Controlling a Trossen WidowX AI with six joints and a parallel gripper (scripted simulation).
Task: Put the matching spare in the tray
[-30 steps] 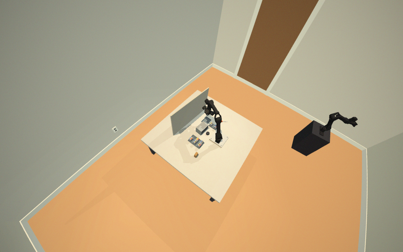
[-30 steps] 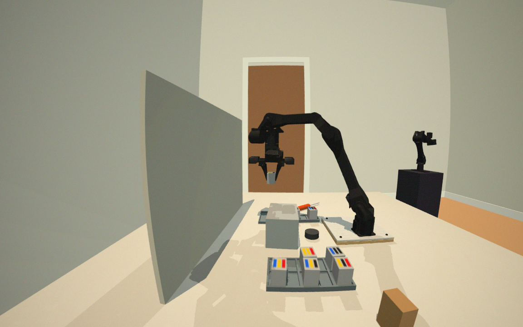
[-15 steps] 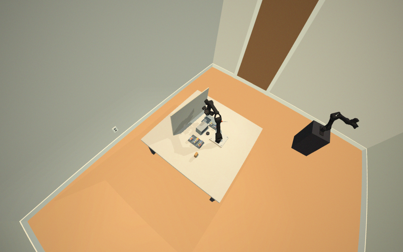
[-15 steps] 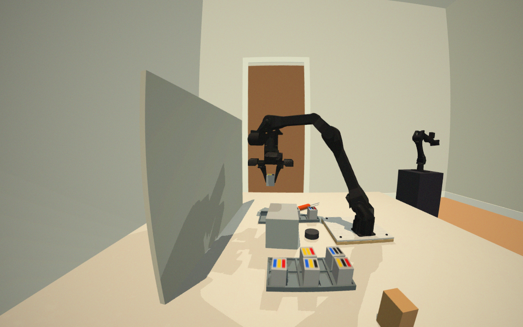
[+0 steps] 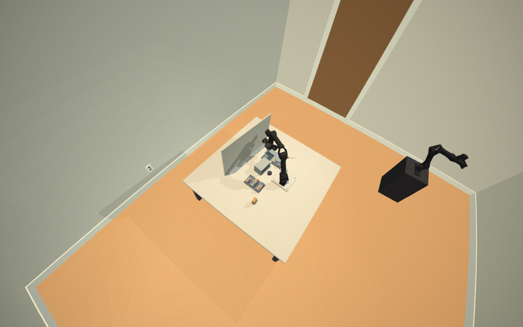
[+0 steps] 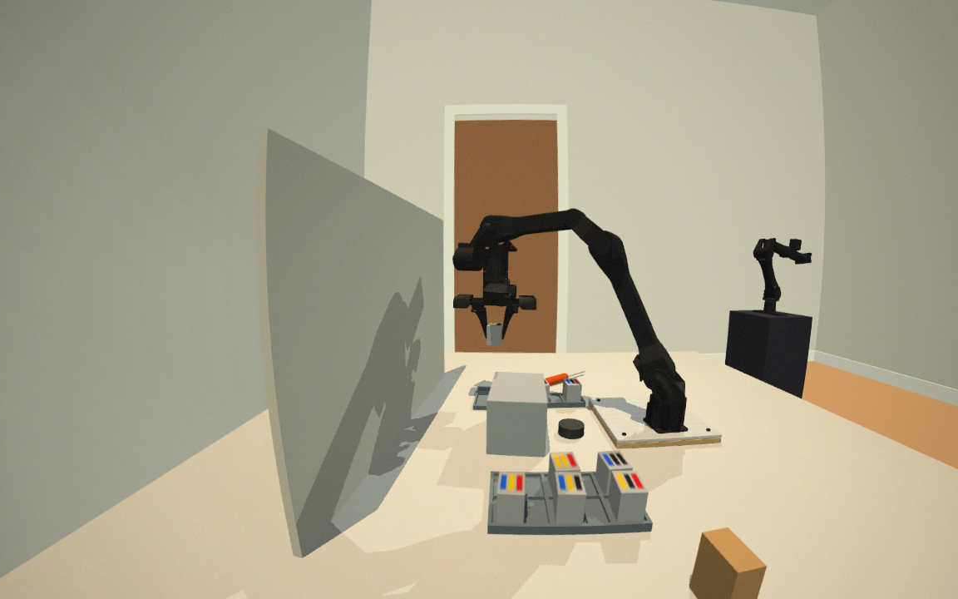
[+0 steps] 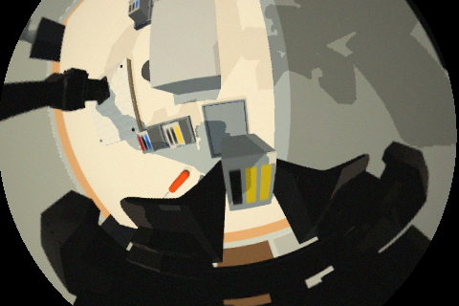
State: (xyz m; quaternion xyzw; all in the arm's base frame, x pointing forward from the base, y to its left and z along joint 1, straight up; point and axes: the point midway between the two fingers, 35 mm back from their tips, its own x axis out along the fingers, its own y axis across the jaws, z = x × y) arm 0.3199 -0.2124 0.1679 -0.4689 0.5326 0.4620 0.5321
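My gripper tip is now 15 cm above the grey tray. The rest, counted from my gripper tip: black puck: 19 cm to the left, 14 cm below, 14 cm behind; then tall grey panel: 20 cm ahead, 14 cm to the left, 7 cm above; then mounted unit: 19 cm to the left, 10 cm below, 3 cm behind.
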